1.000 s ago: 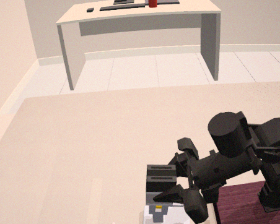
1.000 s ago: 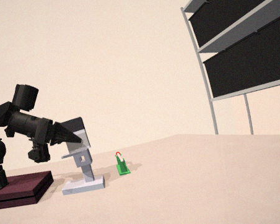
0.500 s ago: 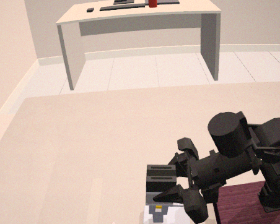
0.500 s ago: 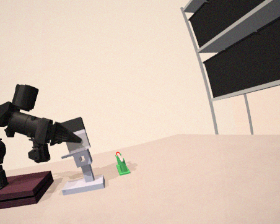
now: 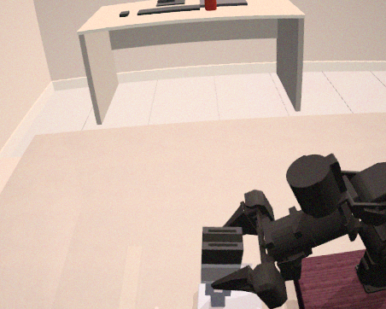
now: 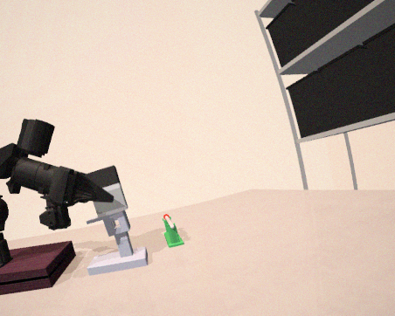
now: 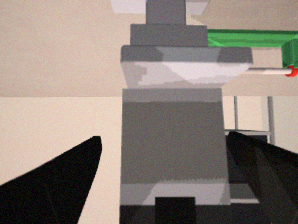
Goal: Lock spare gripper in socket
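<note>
The spare gripper is 1 cm behind my gripper tip. Also, from my gripper tip: grey mount (2 cm behind, 7 cm below); then green bracket (10 cm ahead, 11 cm to the left, 10 cm below).
</note>
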